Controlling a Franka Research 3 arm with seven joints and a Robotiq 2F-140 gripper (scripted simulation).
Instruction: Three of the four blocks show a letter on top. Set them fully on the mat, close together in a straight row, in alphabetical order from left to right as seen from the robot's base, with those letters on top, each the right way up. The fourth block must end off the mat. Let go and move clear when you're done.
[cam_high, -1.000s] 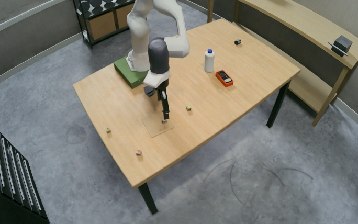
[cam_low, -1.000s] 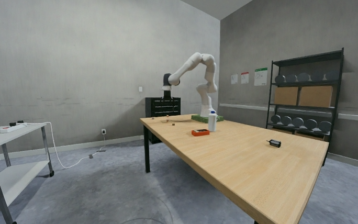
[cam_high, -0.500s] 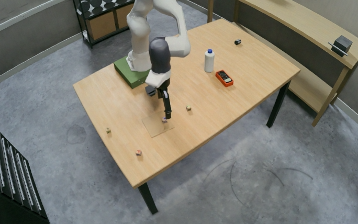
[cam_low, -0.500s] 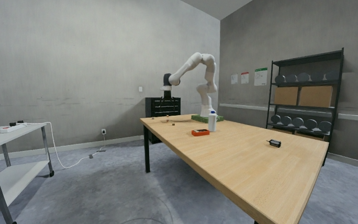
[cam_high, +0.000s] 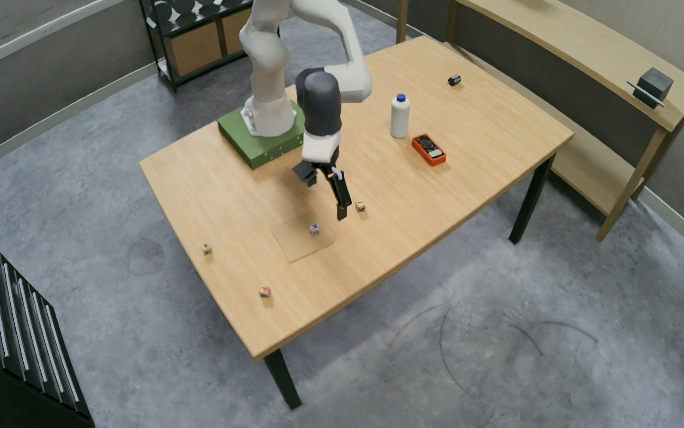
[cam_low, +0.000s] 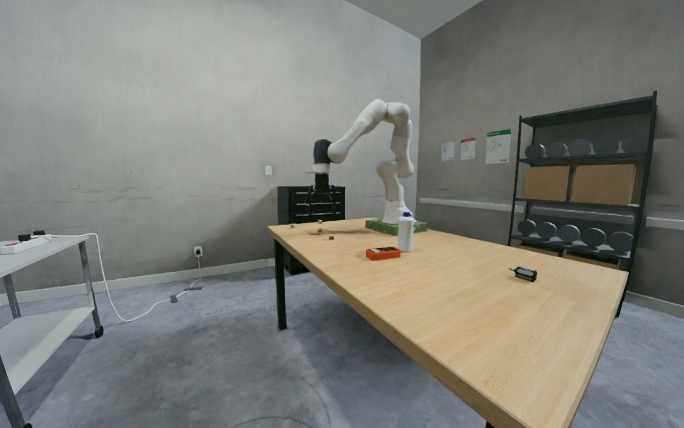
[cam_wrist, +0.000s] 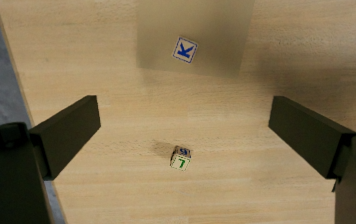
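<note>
Right now my hand is 12 cm to the right of the block and 11 cm above it. Also, from my hand: white bottle 44 cm to the left, 19 cm behind, 4 cm below; tan mat 12 cm below, 8 cm to the right, 2 cm behind; orange meter 46 cm to the left, 11 cm below, 6 cm behind.
</note>
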